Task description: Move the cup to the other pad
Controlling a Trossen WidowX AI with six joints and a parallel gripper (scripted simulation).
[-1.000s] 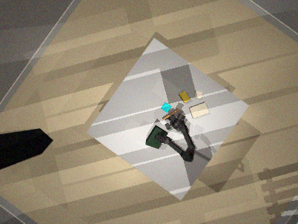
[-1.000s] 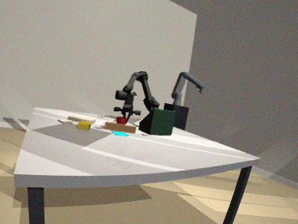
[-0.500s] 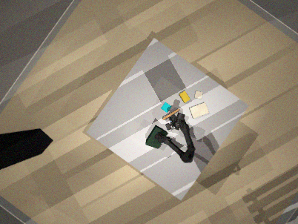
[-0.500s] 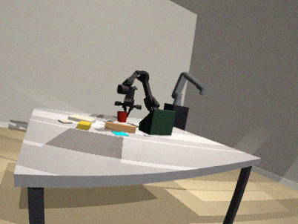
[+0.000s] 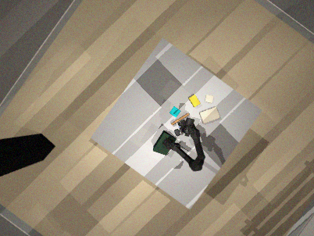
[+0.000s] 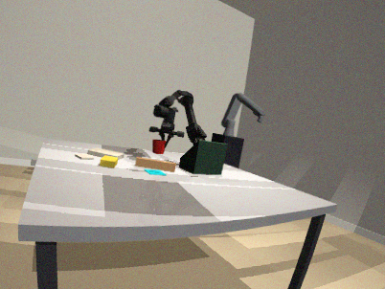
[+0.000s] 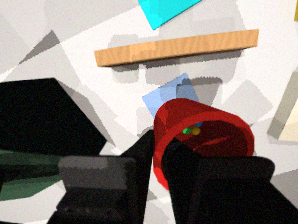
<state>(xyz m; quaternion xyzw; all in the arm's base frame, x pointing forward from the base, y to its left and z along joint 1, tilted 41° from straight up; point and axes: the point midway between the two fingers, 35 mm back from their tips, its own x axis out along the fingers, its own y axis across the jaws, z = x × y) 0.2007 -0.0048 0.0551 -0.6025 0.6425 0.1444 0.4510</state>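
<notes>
Now: gripper tip 80 mm short of the cyan pad, 150 mm to the right of it and 110 mm above it. From my gripper tip the other things lie so: red cup: 30 mm ahead, 20 mm to the right; pale blue pad: 30 mm ahead, 20 mm to the right, 110 mm below; wooden bar: 60 mm ahead, 70 mm to the left, 90 mm below.
</notes>
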